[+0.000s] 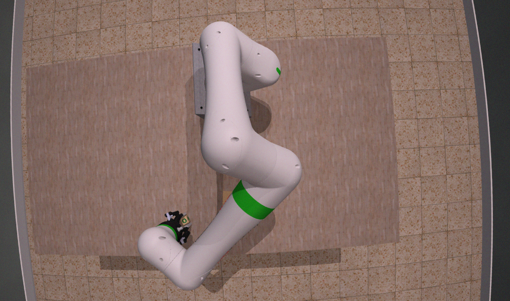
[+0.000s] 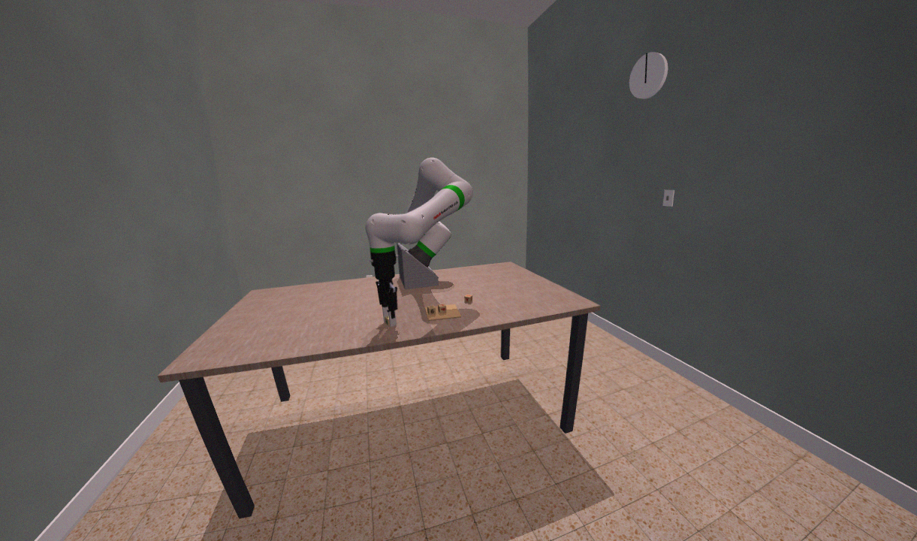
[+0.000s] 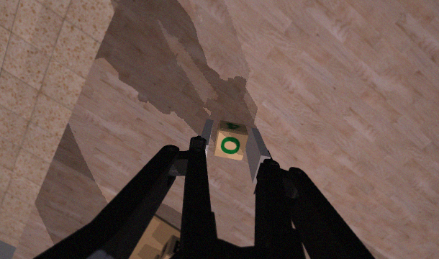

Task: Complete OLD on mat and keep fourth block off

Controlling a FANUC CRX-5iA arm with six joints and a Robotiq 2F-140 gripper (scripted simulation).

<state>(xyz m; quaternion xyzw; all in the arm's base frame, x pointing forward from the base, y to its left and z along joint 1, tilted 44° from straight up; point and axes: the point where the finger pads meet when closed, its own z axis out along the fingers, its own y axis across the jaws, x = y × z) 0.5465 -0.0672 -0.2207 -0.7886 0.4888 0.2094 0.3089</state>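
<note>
Now: hand 40 mm past the mat, 230 mm to the right of it and 30 mm above it. Round my hand: block (40 mm behind, 180 mm to the left, 10 mm below).
</note>
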